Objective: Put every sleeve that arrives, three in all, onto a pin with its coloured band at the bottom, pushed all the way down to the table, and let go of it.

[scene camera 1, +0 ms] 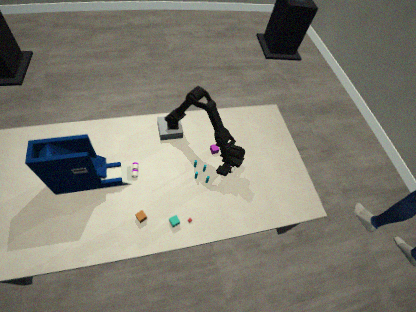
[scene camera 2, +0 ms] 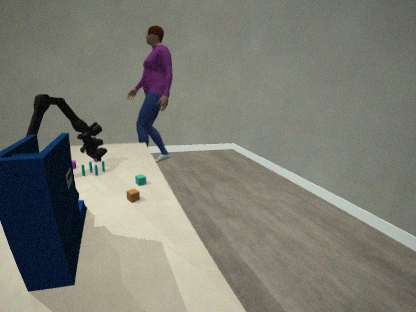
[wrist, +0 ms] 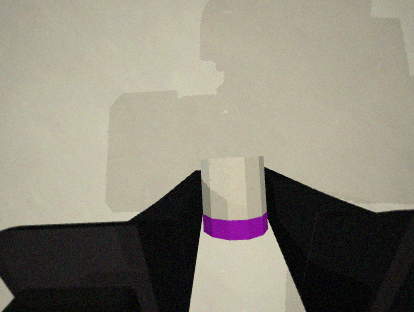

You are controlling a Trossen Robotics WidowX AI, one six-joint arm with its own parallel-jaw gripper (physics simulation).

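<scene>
My gripper (scene camera 1: pixel 223 171) (scene camera 2: pixel 100 157) (wrist: pixel 229 176) is shut on a white sleeve (wrist: pixel 234 192) with a purple band at the end lower in the wrist view. The table under it shows in shadow. In scene camera 1, the gripper is to the right of four teal pins (scene camera 1: pixel 204 168) (scene camera 2: pixel 91 167), which stand upright with no sleeve on them. The held sleeve is mostly hidden in the scene views; a bit of purple shows by the fingers in scene camera 2. White pieces with purple bands (scene camera 1: pixel 135 170), seemingly two sleeves end to end, lie at the blue dispenser's prongs.
The tall blue dispenser (scene camera 1: pixel 75 172) (scene camera 2: pixel 42 215) stands at the left of the table. A purple cube (scene camera 1: pixel 214 149) (scene camera 2: pixel 74 164) lies behind the pins. An orange cube (scene camera 1: pixel 141 216) (scene camera 2: pixel 133 195), a teal cube (scene camera 1: pixel 174 221) (scene camera 2: pixel 141 180) and a small red cube (scene camera 1: pixel 190 220) lie nearer the front edge.
</scene>
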